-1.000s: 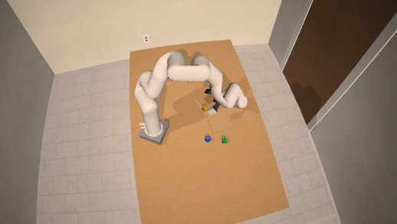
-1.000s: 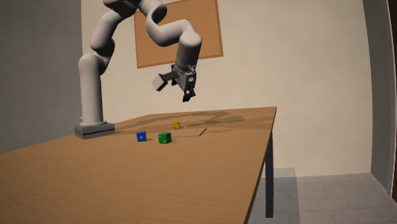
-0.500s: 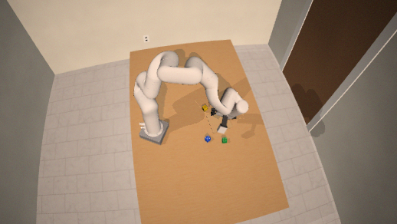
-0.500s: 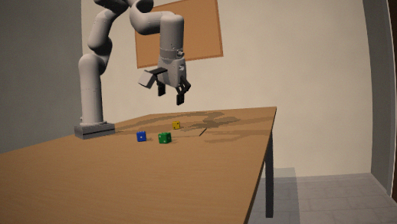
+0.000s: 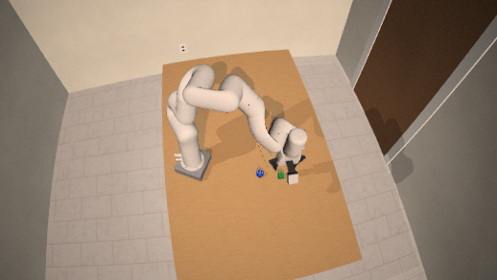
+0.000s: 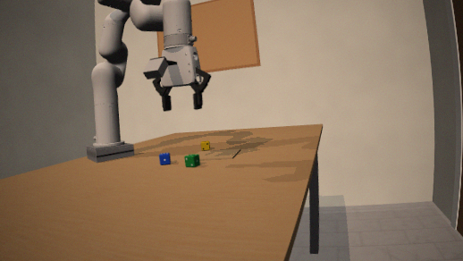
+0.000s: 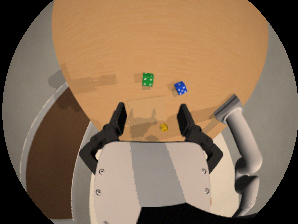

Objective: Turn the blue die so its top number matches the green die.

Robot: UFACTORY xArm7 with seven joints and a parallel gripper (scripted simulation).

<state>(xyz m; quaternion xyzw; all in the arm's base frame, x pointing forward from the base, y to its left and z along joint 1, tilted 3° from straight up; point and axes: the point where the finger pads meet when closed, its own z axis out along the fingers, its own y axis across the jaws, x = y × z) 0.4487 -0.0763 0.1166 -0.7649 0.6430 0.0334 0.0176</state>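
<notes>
Right now the green die is 140 mm below my hand and 10 mm to the left of it. Round my hand: yellow die: 250 mm to the left, 140 mm below, 120 mm behind; then blue die: 140 mm below, 110 mm behind, 20 mm to the left.
</notes>
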